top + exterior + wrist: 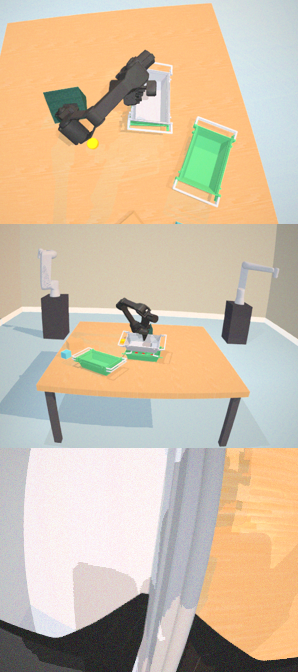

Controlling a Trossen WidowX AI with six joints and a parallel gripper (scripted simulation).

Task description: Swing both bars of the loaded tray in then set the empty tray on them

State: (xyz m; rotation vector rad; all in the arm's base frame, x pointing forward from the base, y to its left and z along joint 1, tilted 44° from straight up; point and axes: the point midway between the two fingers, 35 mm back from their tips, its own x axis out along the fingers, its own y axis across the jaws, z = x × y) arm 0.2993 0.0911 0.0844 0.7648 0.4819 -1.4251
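Right now my gripper tip is 7 cm short of the grey tray, 2 cm below it and 1 cm to the left of it. Round my gripper tip: yellow disc 22 cm behind, 17 cm to the right, 10 cm below; then tan box 54 cm to the right, 8 cm below, 5 cm behind; then cyan cube 56 cm to the right, 13 cm ahead, 8 cm below.
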